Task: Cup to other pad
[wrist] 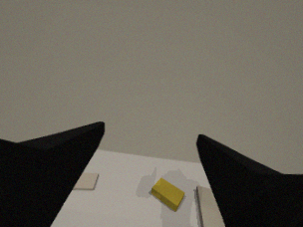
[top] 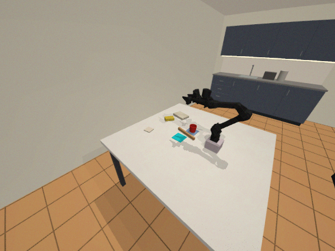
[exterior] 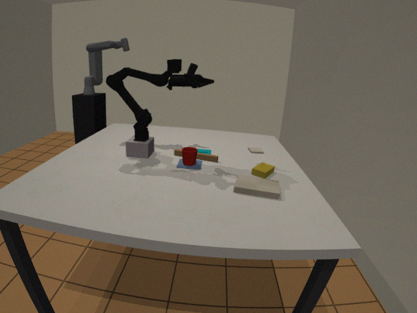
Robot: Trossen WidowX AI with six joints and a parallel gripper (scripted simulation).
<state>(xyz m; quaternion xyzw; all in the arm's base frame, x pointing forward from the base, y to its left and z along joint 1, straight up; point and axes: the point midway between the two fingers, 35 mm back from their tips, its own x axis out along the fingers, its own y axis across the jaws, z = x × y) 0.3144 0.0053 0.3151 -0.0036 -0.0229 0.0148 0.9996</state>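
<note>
Right now my gripper tip is 8 cm past the red cup, 8 cm to the left of it and 36 cm above it. The rest, counted from my gripper tip: blue pad (8 cm behind, 8 cm to the right, 40 cm below); then wooden bar (6 cm behind, 1 cm to the left, 39 cm below); then teal pad (4 cm behind, 10 cm to the left, 40 cm below).
</note>
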